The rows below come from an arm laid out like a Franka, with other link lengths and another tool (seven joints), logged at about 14 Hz.
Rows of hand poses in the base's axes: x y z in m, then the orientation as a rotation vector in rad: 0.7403, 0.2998, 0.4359, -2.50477, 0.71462, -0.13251; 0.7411, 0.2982, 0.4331, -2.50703, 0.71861, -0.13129; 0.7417, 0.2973, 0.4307, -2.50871, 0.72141, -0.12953; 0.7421, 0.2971, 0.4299, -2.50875, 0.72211, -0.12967; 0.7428, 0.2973, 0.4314, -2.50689, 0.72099, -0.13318; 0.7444, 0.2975, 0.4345, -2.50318, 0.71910, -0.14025; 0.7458, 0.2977, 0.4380, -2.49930, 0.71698, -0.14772; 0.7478, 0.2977, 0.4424, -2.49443, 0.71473, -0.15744; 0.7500, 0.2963, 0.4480, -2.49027, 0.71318, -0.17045; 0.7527, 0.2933, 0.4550, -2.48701, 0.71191, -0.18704; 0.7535, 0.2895, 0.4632, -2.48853, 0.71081, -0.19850; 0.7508, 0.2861, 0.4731, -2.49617, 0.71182, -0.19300; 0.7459, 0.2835, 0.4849, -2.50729, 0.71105, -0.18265; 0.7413, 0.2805, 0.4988, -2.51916, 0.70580, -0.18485; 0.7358, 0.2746, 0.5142, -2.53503, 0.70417, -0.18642; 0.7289, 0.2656, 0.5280, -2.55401, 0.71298, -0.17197; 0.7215, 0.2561, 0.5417, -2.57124, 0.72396, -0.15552; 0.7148, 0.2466, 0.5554, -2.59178, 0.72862, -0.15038; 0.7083, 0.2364, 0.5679, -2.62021, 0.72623, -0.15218; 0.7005, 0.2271, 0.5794, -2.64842, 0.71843, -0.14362; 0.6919, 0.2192, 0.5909, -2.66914, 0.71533, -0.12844
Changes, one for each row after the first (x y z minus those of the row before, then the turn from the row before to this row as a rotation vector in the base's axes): 0.0008, -0.0016, -0.0028, -0.00254, 0.00240, -0.00218; 0.0006, -0.0009, -0.0024, -0.00166, 0.00232, -0.00134; 0.0004, -0.0002, -0.0008, -0.00020, 0.00009, -0.00051; 0.0007, 0.0002, 0.0015, 0.00111, -0.00311, -0.00020; 0.0016, 0.0002, 0.0031, 0.00213, -0.00617, -0.00065; 0.0014, 0.0002, 0.0035, 0.00221, -0.00655, -0.00060; 0.0020, 0.0000, 0.0044, 0.00259, -0.00835, -0.00111; 0.0022, -0.0014, 0.0056, 0.00097, -0.01020, -0.00216; 0.0027, -0.0030, 0.0070, -0.00088, -0.01230, -0.00297; 0.0008, -0.0038, 0.0082, -0.00415, -0.00755, -0.00136; -0.0027, -0.0034, 0.0099, -0.00591, 0.00595, 0.00146; -0.0049, -0.0026, 0.0118, -0.00769, 0.00964, 0.00415; -0.0046, -0.0030, 0.0139, -0.01082, 0.00030, 0.00489; -0.0055, -0.0059, 0.0154, -0.01500, 0.00268, 0.00299; -0.0069, -0.0090, 0.0138, -0.01571, 0.01667, -0.00091; -0.0074, -0.0095, 0.0137, -0.01407, 0.01797, -0.00231; -0.0067, -0.0095, 0.0137, -0.01884, 0.00976, 0.00062; -0.0065, -0.0102, 0.0125, -0.02662, 0.00561, 0.00545; -0.0078, -0.0093, 0.0115, -0.02309, 0.01129, 0.01059; -0.0086, -0.0079, 0.0115, -0.01552, 0.01466, 0.00713
